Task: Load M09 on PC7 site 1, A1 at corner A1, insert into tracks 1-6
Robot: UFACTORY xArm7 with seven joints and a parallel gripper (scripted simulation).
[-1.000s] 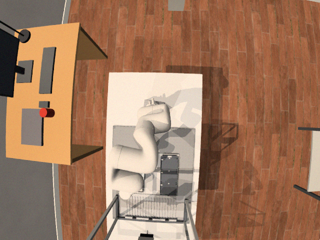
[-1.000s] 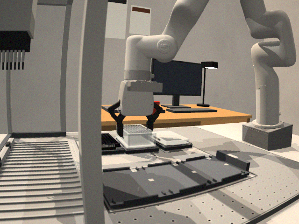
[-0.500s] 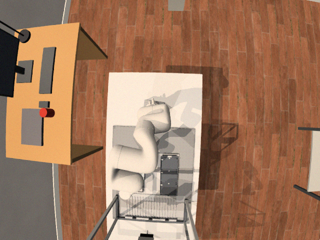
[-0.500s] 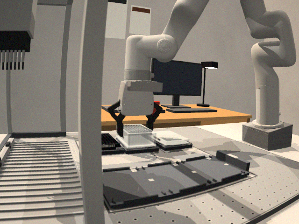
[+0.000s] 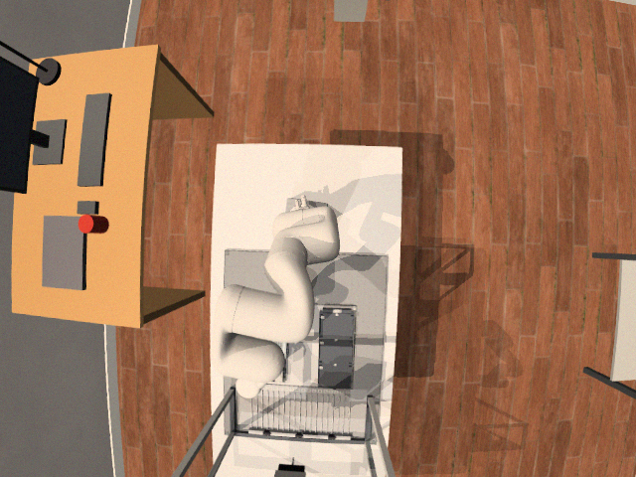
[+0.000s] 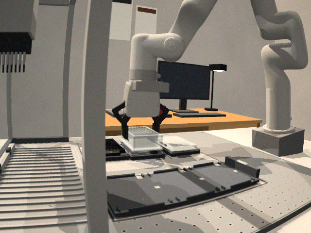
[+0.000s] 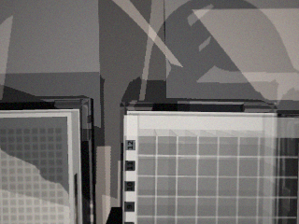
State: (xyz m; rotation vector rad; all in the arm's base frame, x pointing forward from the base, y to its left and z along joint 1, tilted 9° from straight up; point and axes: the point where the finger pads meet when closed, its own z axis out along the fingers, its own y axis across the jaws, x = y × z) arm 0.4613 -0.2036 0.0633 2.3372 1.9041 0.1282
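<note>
My hand is 5 cm above the nest S2. From my hand the other things lie so: clear deep-well block M09 (1 cm below); then dark plate carrier PC7 (25 cm to the left, 5 cm ahead, 4 cm below); then black plate (10 cm ahead, 3 cm to the right, 3 cm below).
</note>
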